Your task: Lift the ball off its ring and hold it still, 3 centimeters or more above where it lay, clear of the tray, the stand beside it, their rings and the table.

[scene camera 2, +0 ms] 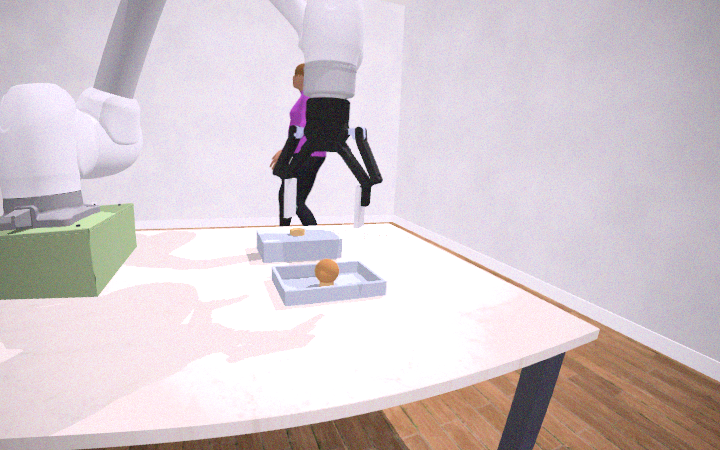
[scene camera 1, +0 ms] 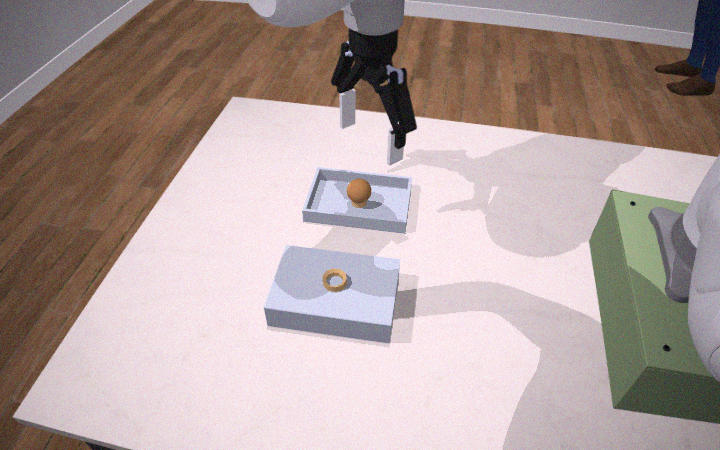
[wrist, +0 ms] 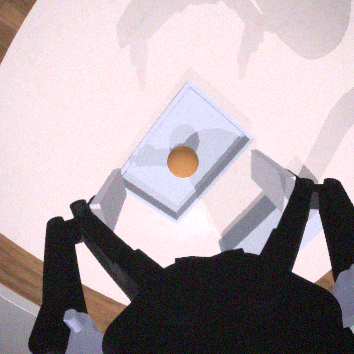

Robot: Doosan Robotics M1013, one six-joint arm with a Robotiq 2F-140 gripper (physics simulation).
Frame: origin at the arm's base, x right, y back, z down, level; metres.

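Seen in the pictures: gripper, fingertip midpoint: (scene camera 2: 322, 221) (scene camera 1: 370, 142) (wrist: 187, 172); arm's base, link origin: (scene camera 2: 47, 220).
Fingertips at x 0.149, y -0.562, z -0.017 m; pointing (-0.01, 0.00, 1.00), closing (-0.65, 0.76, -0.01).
Offsets run from my fingertips to a thing's top centre. "spot": to the spot under its first point. Level surfaces: height alone.
The orange ball {dx -0.018, dy -0.015, dz +0.077 m} (scene camera 1: 358, 190) (scene camera 2: 326, 271) (wrist: 182, 161) rests on a small tan ring {spot: dx -0.039, dy -0.010, dz +0.110 m} (scene camera 1: 359, 203) (scene camera 2: 326, 283) inside the shallow grey-blue tray {dx -0.018, dy -0.015, dz +0.106 m} (scene camera 1: 354, 221) (scene camera 2: 334, 296) (wrist: 150, 196). In the wrist view the ball hides this ring. Beside the tray is the grey-blue block stand (scene camera 1: 329, 319) (scene camera 2: 302, 250) (wrist: 250, 220), with an empty tan ring {spot: dx -0.271, dy +0.003, dz +0.078 m} (scene camera 1: 334, 288) (scene camera 2: 296, 232) on top. My gripper (scene camera 1: 371, 144) (scene camera 2: 323, 222) (wrist: 187, 172) is open and empty, pointing down. Its fingertips are above the ball and tray, apart from both; in the wrist view the ball shows between the fingers.
The white table {dz +0.134 m} (scene camera 1: 185, 339) (scene camera 2: 424, 339) (wrist: 60, 125) carries the tray and stand. The green base block (scene camera 1: 621, 318) (scene camera 2: 111, 249) under the arm stands on the stand's robot side. A person (scene camera 2: 300, 111) is in the background beyond the table; the person's legs (scene camera 1: 708, 47) show in scene camera 1.
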